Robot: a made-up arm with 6 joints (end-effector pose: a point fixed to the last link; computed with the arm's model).
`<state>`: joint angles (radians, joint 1 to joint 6).
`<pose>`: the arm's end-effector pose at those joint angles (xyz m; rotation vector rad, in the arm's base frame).
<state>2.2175 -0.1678 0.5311 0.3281 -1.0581 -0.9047</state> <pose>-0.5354 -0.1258 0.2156 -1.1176 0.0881 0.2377</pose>
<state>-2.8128 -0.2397 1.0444 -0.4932 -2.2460 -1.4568</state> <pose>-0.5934 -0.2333 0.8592 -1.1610 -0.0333 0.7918</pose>
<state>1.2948 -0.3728 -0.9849 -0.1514 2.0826 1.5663</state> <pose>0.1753 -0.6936 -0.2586 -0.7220 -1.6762 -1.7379</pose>
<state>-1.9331 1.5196 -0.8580 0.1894 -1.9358 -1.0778</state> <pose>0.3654 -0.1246 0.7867 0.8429 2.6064 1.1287</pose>
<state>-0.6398 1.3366 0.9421 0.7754 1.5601 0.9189</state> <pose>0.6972 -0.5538 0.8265 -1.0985 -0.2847 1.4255</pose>
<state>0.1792 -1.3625 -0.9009 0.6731 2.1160 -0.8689</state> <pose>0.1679 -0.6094 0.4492 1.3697 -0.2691 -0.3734</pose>
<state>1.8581 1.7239 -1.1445 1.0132 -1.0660 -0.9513</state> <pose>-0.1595 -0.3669 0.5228 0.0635 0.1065 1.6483</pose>
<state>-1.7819 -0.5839 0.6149 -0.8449 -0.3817 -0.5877</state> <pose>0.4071 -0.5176 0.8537 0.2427 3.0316 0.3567</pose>
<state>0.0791 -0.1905 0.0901 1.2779 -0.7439 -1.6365</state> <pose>0.7678 -0.0274 0.2665 -1.9174 -0.9317 -0.8050</pose>
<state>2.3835 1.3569 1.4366 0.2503 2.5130 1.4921</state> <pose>-0.1872 -0.2051 -0.1192 0.2652 0.2357 2.6680</pose>
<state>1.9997 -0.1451 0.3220 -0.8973 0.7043 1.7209</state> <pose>-0.0080 -0.6837 -0.0098 0.2787 -2.3162 -1.7390</pose>
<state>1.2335 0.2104 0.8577 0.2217 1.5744 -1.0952</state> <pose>0.3480 -0.5546 -0.0361 1.3519 -0.1967 1.3980</pose>
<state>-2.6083 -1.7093 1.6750 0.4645 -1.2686 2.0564</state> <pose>-0.4608 -0.7710 0.8248 -0.9830 1.5202 -0.4749</pose>
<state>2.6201 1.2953 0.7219 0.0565 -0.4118 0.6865</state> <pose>-0.1946 -0.5027 0.6809 1.1282 2.6449 0.0363</pose>
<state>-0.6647 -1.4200 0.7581 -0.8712 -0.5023 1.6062</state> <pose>0.5132 -0.2507 0.4081 0.8333 -0.1823 -0.8311</pose>
